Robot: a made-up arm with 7 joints.
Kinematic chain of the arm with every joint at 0, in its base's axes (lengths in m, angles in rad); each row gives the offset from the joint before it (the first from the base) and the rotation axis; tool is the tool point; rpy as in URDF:
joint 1: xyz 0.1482 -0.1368 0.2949 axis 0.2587 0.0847 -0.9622
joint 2: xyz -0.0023 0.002 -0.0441 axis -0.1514 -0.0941 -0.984
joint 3: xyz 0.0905 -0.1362 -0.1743 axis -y
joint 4: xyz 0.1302 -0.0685 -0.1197 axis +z
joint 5: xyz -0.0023 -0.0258 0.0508 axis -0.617 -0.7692 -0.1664
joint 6: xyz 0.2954 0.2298 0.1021 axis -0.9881 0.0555 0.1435
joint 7: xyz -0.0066 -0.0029 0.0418 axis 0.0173 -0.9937 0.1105
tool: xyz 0.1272 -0.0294 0.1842 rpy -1.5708 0 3.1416
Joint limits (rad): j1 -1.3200..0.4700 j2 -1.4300..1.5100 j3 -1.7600..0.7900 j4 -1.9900..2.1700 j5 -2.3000..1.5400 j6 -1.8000..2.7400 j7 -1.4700..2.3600
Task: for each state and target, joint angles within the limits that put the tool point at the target. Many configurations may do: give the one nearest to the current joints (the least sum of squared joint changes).
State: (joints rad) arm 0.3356 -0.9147 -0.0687 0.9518 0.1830 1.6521 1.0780
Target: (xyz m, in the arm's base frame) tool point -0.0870 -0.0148 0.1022
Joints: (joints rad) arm 0.1839 -1.0517 0.0606 1.0366 0.3203 1.7888 0.8789
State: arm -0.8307 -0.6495 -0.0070 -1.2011 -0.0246 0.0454 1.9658
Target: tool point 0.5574 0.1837 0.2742
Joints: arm -0.8013 -0.5172 0.0166 -1.3050 -0.1494 0.2547 1.5350
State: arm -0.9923 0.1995 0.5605 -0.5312 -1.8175 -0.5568 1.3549
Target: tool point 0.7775 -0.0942 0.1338
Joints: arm -0.8859 0.1366 0.3067 -0.5477 -1.9357 -0.6509 1.2945
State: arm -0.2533 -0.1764 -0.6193 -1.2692 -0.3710 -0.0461 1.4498
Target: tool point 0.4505 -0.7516 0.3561
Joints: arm -0.2228 0.4689 -0.1865 -1.4328 -0.5062 0.2203 0.8966
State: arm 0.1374 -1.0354 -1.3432 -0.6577 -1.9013 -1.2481 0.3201
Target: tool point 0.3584 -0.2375 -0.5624
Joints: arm 0.1089 -0.9986 -1.1130 -0.7950 -1.6570 -0.6192 0.0671
